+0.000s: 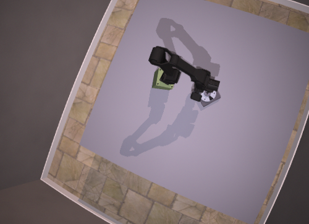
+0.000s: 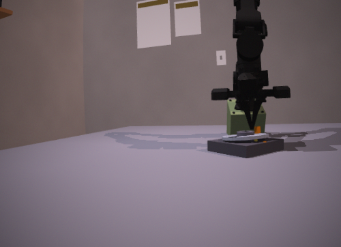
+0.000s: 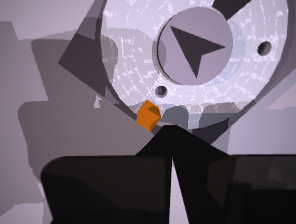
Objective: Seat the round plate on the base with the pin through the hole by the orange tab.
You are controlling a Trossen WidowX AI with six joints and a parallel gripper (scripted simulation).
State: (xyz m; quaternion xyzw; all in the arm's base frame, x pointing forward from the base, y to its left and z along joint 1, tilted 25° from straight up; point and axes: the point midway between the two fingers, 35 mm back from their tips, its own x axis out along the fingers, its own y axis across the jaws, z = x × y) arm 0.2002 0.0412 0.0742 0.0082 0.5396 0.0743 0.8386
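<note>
Now: hand 70 mm short of the yellowish pin, 60 mm above it and 20 mm to the right of it. From my hand the other things lie so: dark square base 60 mm below, 50 mm ahead, 10 mm to the right; then round plate 50 mm ahead, 40 mm below, 10 mm to the right; then grey central hub 50 mm ahead, 40 mm below, 10 mm to the right.
</note>
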